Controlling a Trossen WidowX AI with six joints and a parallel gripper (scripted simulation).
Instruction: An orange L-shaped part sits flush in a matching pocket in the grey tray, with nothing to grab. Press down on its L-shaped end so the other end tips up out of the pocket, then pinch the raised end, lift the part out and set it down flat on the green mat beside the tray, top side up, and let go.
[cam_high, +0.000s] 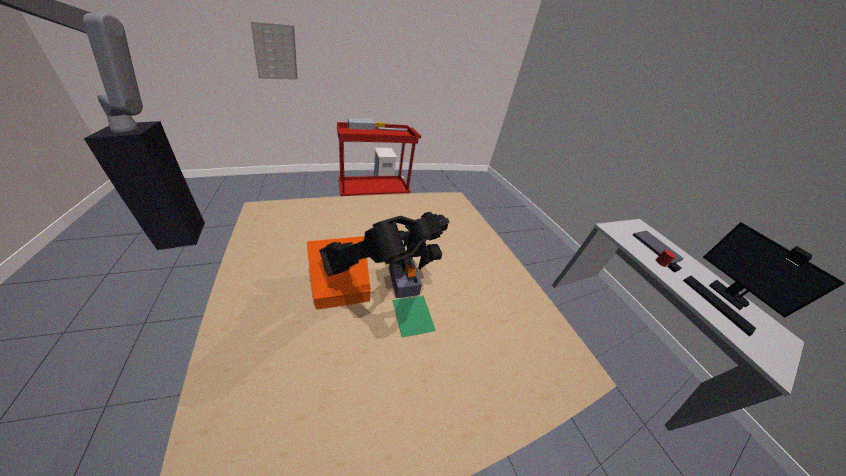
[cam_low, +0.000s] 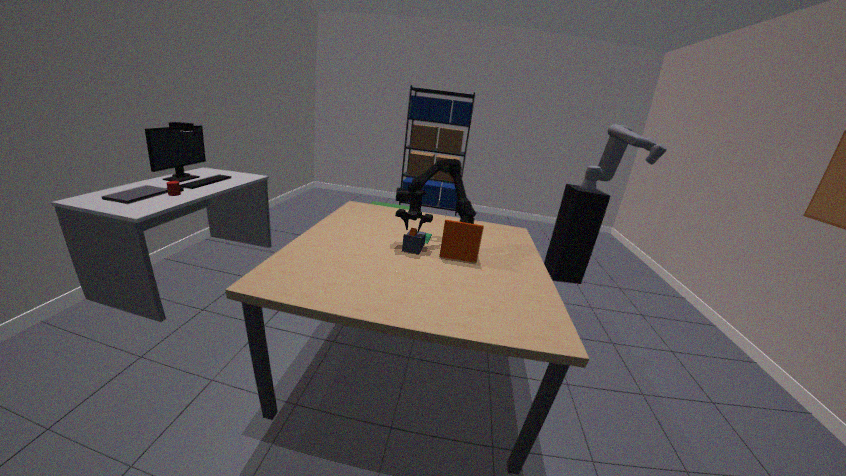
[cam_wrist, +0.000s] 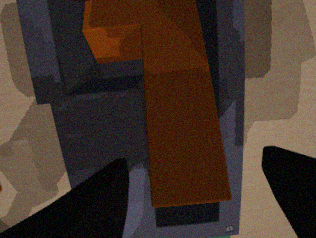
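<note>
Right now my gripper tip is 1 cm past the orange L-shaped part, 4 cm to the right of it and 4 cm above it. The rest, counted from my gripper tip: green mat 4 cm behind, 14 cm to the right, 10 cm below.
</note>
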